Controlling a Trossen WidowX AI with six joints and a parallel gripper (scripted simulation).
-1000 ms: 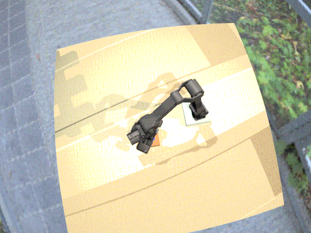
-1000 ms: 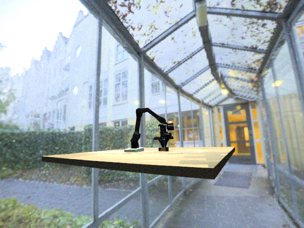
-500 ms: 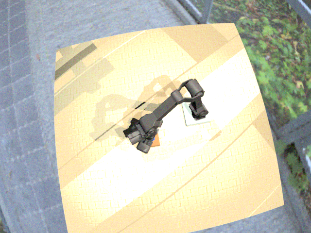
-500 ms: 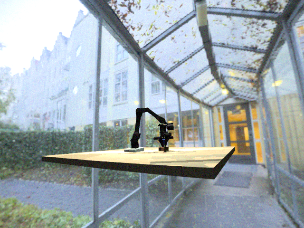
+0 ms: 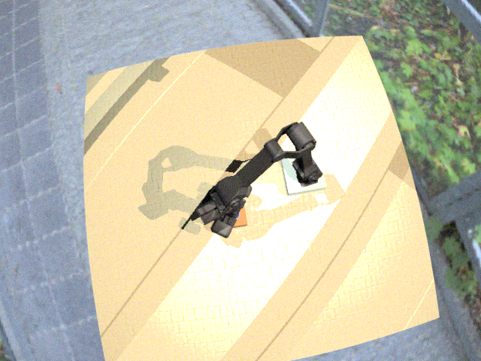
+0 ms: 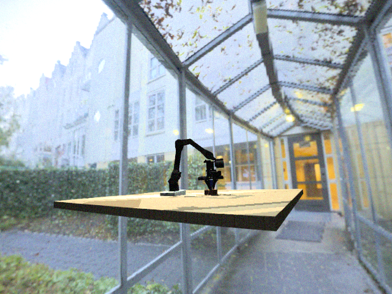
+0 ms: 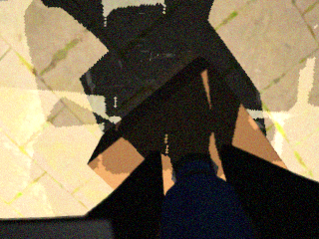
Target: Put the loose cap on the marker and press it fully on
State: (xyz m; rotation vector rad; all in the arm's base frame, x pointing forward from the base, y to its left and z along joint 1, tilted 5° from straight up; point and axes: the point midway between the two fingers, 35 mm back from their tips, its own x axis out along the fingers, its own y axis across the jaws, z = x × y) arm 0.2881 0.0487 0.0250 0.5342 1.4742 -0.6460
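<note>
Now: the blue cap 50 mm above my gripper tip, 10 mm to the left of it and 10 mm behind it. The rest, counted from my gripper tip: holder block: 20 mm below, 10 mm to the left, 10 mm behind.
</note>
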